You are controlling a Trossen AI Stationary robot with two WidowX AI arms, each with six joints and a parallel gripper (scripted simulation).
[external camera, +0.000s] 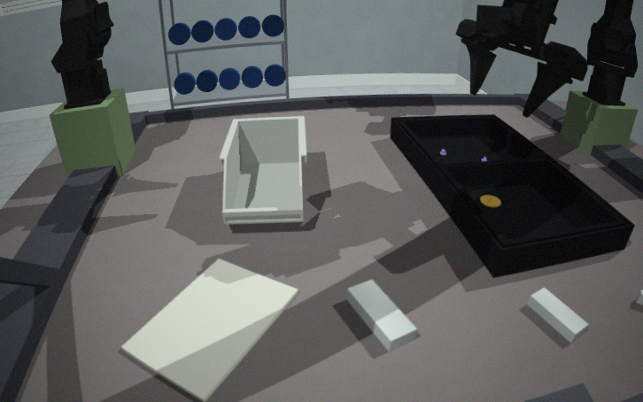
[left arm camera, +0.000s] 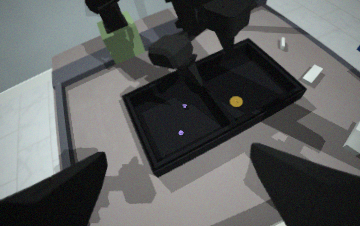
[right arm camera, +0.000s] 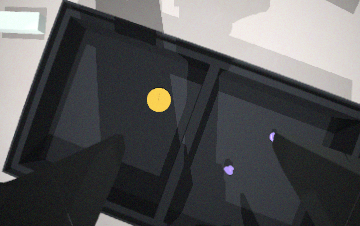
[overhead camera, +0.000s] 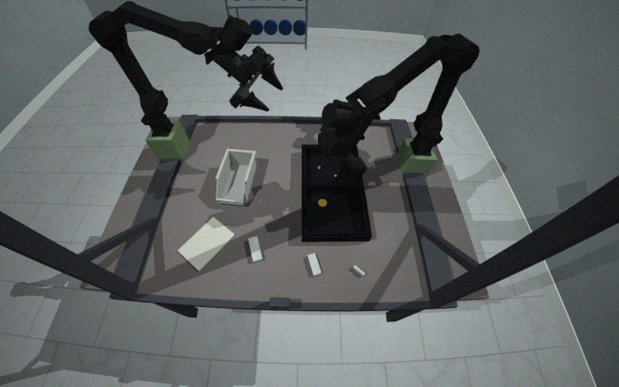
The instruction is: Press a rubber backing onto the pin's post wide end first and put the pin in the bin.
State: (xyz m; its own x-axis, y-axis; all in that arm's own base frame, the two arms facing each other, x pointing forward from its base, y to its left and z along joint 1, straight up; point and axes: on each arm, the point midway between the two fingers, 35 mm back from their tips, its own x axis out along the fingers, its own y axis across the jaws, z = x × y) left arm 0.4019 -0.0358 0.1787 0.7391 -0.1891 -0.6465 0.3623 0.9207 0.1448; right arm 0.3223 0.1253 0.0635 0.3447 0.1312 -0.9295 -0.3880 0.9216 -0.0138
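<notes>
Now: the yellow pin 6 cm behind my right hand, 3 cm to the left of it and 15 cm below it. From my right hand the other things lie so: cream flat plate: 22 cm behind, 38 cm to the left, 16 cm below; black tray: 1 cm to the right, 14 cm below; white bin: 32 cm to the left, 12 cm below.
</notes>
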